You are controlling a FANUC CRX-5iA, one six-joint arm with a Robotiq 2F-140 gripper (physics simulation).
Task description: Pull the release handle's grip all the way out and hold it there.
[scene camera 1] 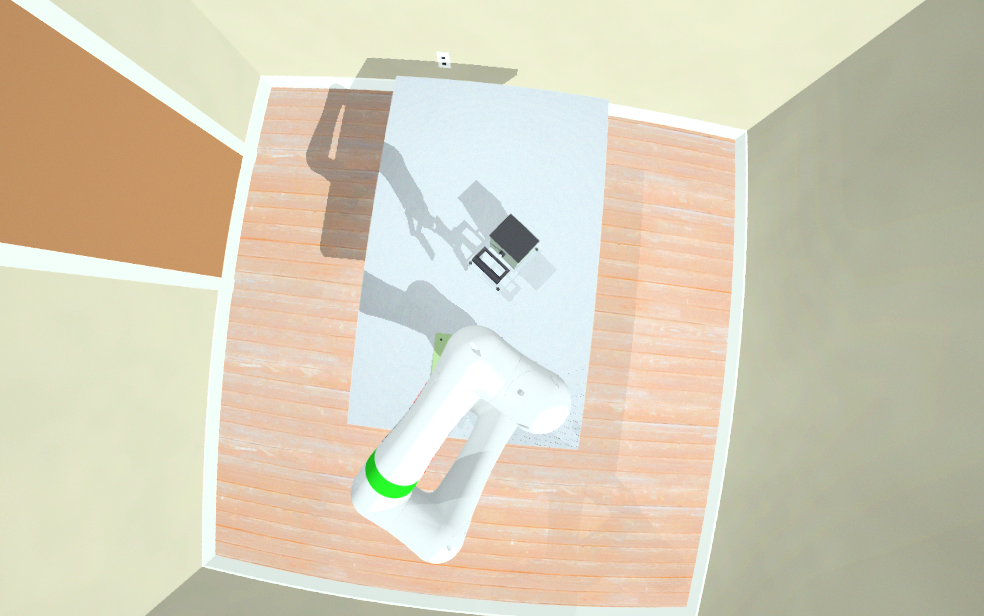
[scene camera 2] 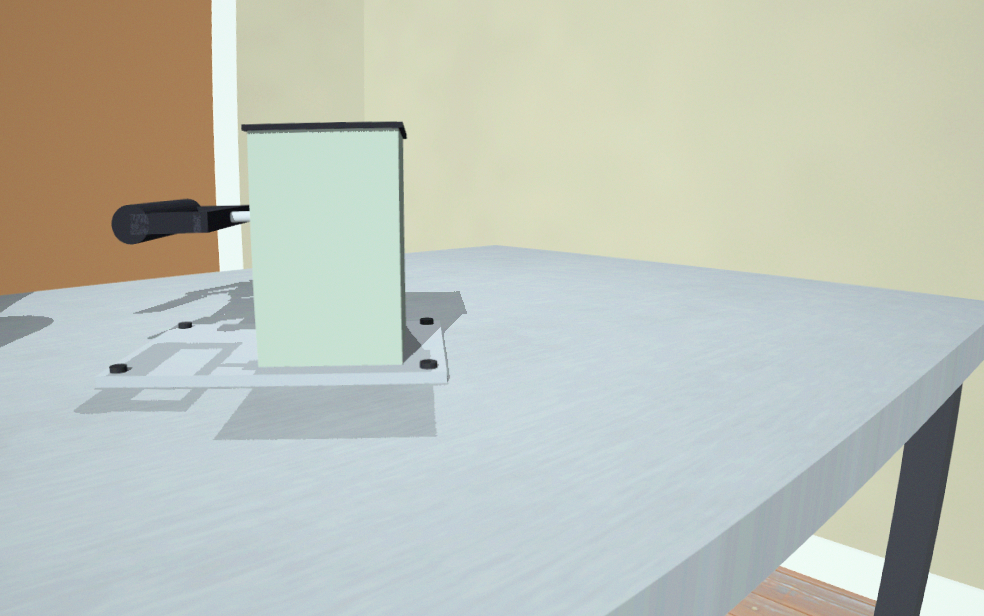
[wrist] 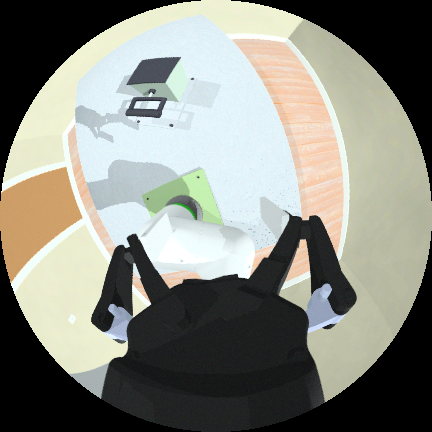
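Note:
The release handle's black rectangular grip (scene camera 1: 484,269) (scene camera 2: 163,220) (wrist: 143,113) sticks out level from one side of a pale green box (scene camera 2: 326,246) (wrist: 176,82) with a dark lid (scene camera 1: 514,238). A short stretch of light rod (scene camera 2: 239,216) shows between grip and box. How far the grip is pulled out I cannot tell. The box stands upright on a thin bolted plate (scene camera 2: 290,379). My gripper (wrist: 213,214) is wide open and empty in the wrist view, well away from the grip and touching nothing there. It is hidden under the arm in scene camera 1 and does not show in scene camera 2.
The white arm (scene camera 1: 435,421) (wrist: 205,245) rises from a green mounting plate (scene camera 1: 438,357) (wrist: 209,192) near one end of the pale table (scene camera 1: 551,145) (scene camera 2: 580,406) (wrist: 235,125). The handle box stands farther along the table. Walls surround the wooden floor (scene camera 1: 675,363).

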